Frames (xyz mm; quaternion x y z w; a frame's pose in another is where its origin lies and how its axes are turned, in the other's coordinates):
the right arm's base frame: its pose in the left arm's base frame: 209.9 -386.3 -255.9 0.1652 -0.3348 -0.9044 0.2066
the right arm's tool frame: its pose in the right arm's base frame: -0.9 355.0 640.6 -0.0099 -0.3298 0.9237 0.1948
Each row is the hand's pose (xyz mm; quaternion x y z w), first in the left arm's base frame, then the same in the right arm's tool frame.
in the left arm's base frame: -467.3 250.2 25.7 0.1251 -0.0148 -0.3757 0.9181
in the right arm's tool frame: -477.1 349.0 597.1 0.5226 0.4653 -0.2917 0.6521
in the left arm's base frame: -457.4 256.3 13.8 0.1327 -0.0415 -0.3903 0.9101
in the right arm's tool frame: -472.9 365.1 596.8 0.5209 0.4514 -0.3208 0.6496
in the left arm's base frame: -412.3 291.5 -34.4 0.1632 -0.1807 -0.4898 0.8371
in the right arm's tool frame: -448.8 435.6 603.2 0.4806 0.3832 -0.4890 0.6189
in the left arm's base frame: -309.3 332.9 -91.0 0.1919 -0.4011 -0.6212 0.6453
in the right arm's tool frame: -378.4 537.8 592.1 0.3650 0.2381 -0.7333 0.5219
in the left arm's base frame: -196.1 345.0 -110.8 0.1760 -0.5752 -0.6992 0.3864
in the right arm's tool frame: -289.3 602.5 557.1 0.1892 0.0772 -0.9004 0.3842
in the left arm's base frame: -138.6 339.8 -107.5 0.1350 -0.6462 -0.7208 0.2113
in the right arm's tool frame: -240.6 620.2 531.4 0.0537 -0.0150 -0.9541 0.2942
